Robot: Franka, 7 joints.
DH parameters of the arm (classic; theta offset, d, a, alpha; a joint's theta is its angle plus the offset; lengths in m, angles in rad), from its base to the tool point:
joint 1: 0 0.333 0 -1.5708
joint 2: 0 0 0 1.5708
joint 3: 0 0.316 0.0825 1.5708
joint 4: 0 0 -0.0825 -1.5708
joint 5: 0 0.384 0 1.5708
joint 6: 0 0 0.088 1.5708
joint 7: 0 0.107 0 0
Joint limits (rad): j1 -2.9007..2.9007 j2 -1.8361..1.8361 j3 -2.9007..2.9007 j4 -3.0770..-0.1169 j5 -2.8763..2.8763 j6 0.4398..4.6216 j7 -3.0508..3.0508
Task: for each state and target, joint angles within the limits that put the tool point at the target. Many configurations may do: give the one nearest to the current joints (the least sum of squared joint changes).
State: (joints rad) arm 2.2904 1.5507 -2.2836 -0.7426 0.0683 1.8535 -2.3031
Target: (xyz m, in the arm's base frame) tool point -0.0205 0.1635 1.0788
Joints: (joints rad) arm 2.4307 0.8636 -2.9007 -1.0045 -0.1045 1.7818 -2.3031
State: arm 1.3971 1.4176 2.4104 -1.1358 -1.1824 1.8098 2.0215
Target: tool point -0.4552 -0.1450 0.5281
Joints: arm 1.9172 1.2249 2.0964 -2.1392 -1.0199 1.6361 2.0215
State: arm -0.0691 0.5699 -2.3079 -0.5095 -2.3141 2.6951 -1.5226
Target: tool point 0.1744 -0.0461 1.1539
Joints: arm 0.2020 0.2521 -2.4281 -0.1169 -2.3441 2.7504 -1.5226
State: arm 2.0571 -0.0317 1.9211 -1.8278 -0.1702 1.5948 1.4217
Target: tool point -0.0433 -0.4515 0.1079
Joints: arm 2.1956 -0.7492 2.5138 -2.0866 -0.0599 1.7256 1.4217
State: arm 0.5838 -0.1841 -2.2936 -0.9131 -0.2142 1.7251 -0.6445
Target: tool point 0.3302 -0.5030 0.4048
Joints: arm 1.2210 -0.5387 -2.0562 -1.6760 -0.1460 1.6071 -0.6445
